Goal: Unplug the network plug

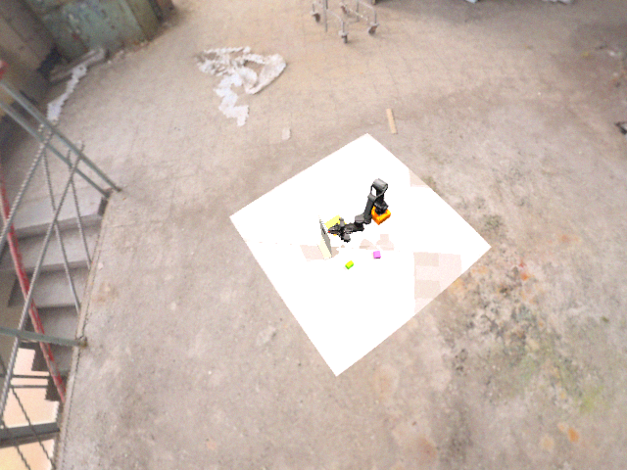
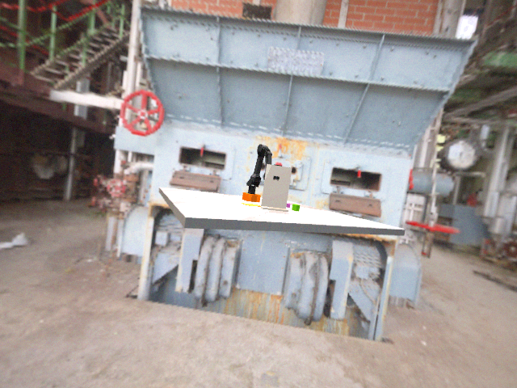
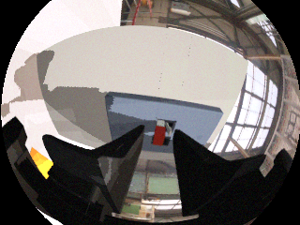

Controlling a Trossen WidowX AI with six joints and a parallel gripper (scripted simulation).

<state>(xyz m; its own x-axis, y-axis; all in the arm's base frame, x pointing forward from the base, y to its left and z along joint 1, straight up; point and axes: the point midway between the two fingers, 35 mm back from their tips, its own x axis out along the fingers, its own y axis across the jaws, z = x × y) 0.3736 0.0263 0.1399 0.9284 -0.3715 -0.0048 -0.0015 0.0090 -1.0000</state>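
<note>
Right now the orange marked square is 200 mm below my gripper tip, 120 mm behind it and 100 mm to the right of it. The rest, counted from my gripper tip: network plug 10 mm ahead; then upright grey panel 70 mm below, 30 mm ahead, 10 mm to the right.
</note>
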